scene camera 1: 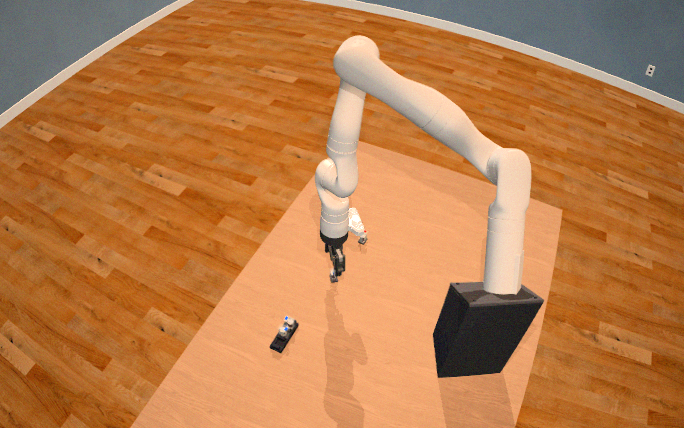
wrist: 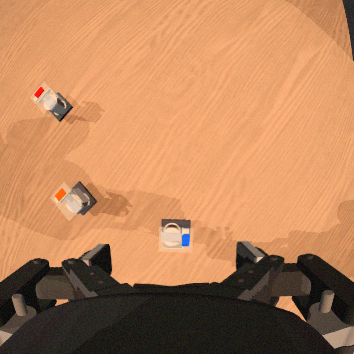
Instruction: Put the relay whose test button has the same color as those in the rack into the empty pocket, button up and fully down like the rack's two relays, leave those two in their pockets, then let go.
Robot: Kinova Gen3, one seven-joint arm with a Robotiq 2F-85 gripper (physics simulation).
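Frame: origin at the arm's base, x right, y ahead, z up, level; centimetres.
Seen in the pictures: gripper, between the fingertips: (scene camera 1: 333, 263) (wrist: 172, 257); arm's base, origin of its link: (scene camera 1: 500, 289).
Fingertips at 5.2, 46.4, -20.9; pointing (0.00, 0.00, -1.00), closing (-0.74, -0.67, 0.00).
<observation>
Pixels of each thing's middle, then the offset from my fingertips to it, as dx, dy, dz. "*": a spot on its surface instead.
- black rack, a spot on its surface: (scene camera 1: 276, 347) * -29.4, +2.1, -5.5
- loose clear-cased relay with a blue button, middle of its body: (wrist: 175, 233) (scene camera 1: 333, 275) +0.1, -0.4, -5.5
- relay with an orange button, middle of its body: (wrist: 75, 199) +9.1, +3.6, -5.5
- relay with a red button, middle of its body: (wrist: 52, 102) (scene camera 1: 362, 237) +17.8, -1.7, -5.5
The black rack (scene camera 1: 276, 347) lies left of my gripper in the scene view. Two relays with blue buttons, one (scene camera 1: 289, 322) at the far end and one (scene camera 1: 282, 332) in the middle, sit in it; the near-end pocket is empty. A loose clear-cased relay with a blue button (scene camera 1: 333, 277) (wrist: 175, 235) stands upright on the table. My gripper (scene camera 1: 337, 273) (wrist: 172, 257) is open and empty, pointing down close above this relay, which shows between and slightly ahead of the fingertips in the wrist view. Part of it is hidden by the fingers in the scene view.
A relay with an orange button (wrist: 74, 201) stands left of the blue one in the wrist view. A relay with a red button (scene camera 1: 362, 239) (wrist: 52, 102) stands farther up-left there. The arm's black base block (scene camera 1: 479, 338) is at the right in the scene view.
</observation>
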